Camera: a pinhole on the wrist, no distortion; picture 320 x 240 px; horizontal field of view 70.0 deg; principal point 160.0 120.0 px. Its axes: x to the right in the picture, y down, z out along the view. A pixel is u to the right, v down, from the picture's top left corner.
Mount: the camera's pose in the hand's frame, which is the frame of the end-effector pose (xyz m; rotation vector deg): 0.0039 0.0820 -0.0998 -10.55 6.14 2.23
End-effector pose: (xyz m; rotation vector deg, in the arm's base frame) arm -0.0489 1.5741 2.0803 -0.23 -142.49 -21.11
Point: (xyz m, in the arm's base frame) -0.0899 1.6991 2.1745
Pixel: 309.2 209.5
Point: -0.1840 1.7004 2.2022
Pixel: outside the picture
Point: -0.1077 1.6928 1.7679
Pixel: 41.3 46.2
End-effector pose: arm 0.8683 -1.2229 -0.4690 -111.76 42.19 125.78
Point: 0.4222 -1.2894 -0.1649
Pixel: 45.5 190.0
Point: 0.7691 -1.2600 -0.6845
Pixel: outside the picture
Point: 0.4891 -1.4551 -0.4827
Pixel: 214.5 231.8
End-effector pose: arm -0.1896 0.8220 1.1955 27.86 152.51 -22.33
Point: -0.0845 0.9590 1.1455
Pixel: 86.4 228.3
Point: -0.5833 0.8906 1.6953
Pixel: behind the camera
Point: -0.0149 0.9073 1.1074
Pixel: 37.3 170.0
